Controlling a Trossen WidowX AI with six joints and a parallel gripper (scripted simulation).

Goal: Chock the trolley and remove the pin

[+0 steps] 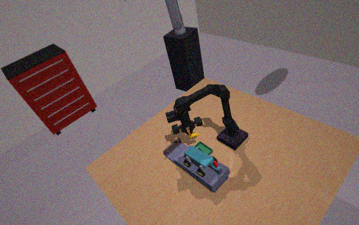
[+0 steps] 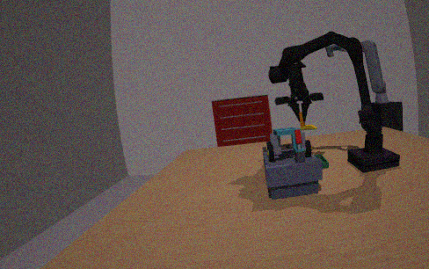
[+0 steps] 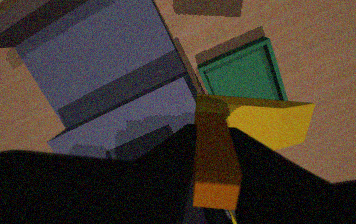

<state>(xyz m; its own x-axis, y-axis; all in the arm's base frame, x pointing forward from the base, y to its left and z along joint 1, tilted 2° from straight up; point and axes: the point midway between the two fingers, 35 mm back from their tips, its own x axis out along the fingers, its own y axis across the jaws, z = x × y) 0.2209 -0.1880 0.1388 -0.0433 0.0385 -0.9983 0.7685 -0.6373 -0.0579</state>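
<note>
Now: the yellow chock 2 cm behind my gripper tip, 1 cm to the left of it and 1 cm below it. The rest, counted from my gripper tip: grey ramp 11 cm ahead, 14 cm to the left, 11 cm below; then teal trolley 11 cm ahead, 15 cm to the left, 4 cm below; then green tray 2 cm behind, 6 cm to the left, 16 cm below.
</note>
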